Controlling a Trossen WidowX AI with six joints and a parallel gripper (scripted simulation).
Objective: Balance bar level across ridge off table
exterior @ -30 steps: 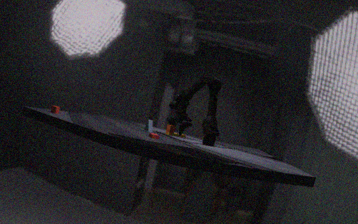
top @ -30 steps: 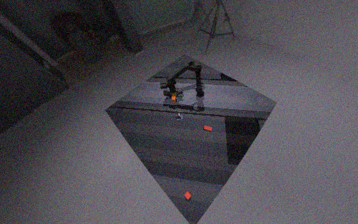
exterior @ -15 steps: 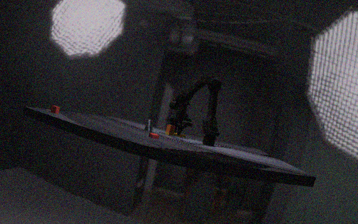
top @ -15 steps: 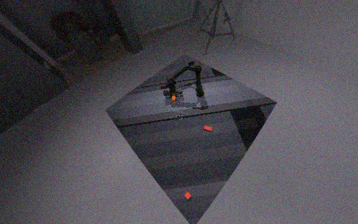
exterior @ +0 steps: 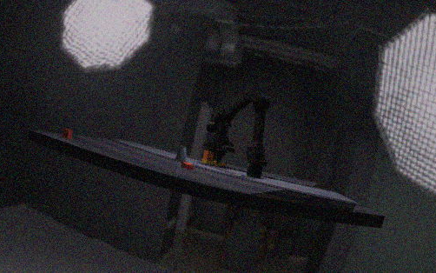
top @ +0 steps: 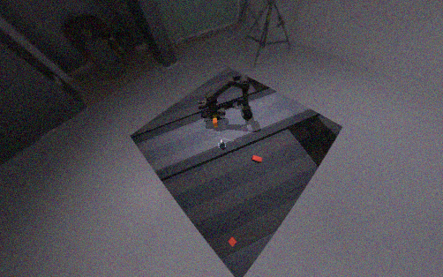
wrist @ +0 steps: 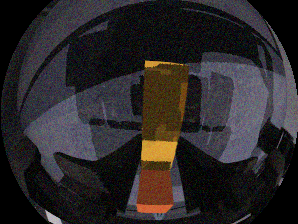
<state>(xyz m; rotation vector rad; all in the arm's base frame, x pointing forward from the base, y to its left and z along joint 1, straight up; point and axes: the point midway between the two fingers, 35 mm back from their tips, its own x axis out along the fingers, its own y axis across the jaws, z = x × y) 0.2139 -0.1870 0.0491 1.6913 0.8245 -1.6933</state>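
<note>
My gripper tip is 14 cm short of the pale piece, 22 cm to the right of it and 5 cm below it.
</note>
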